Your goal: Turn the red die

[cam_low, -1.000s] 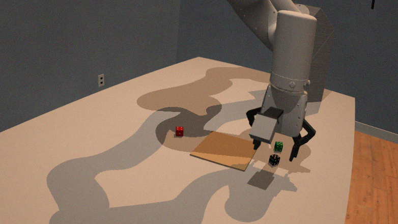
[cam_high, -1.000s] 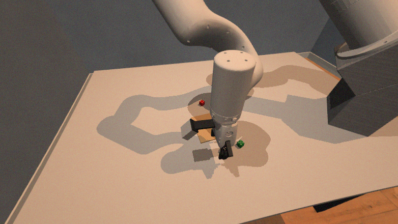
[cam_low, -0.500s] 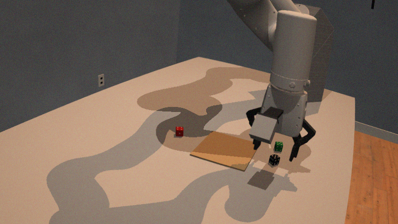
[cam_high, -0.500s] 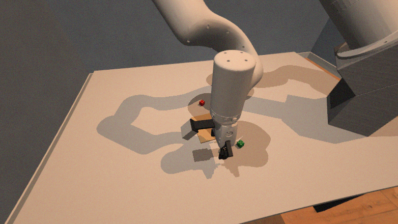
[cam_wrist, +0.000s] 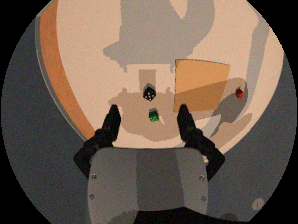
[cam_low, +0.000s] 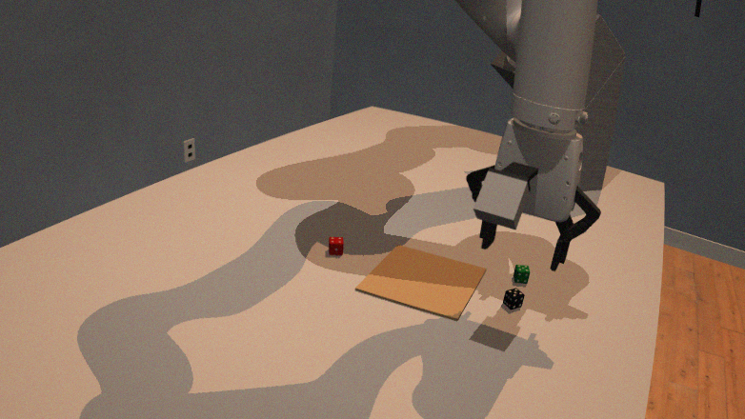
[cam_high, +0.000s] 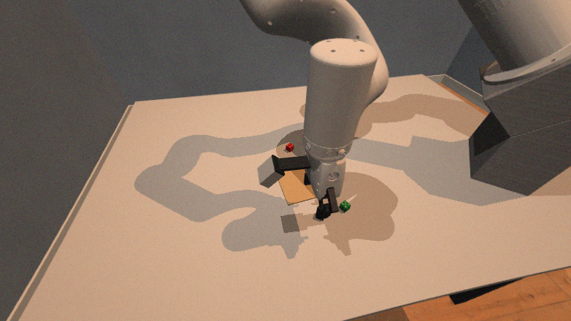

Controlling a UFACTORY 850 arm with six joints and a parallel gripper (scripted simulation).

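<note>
My gripper is now 9 cm past the red die, 25 cm to the left of it and 8 cm above it. Round my hand: green die: 9 cm behind, 2 cm to the left, 8 cm below; then black die: 2 cm behind, 1 cm to the left, 8 cm below; then mat: 5 cm behind, 12 cm to the right, 9 cm below.
</note>
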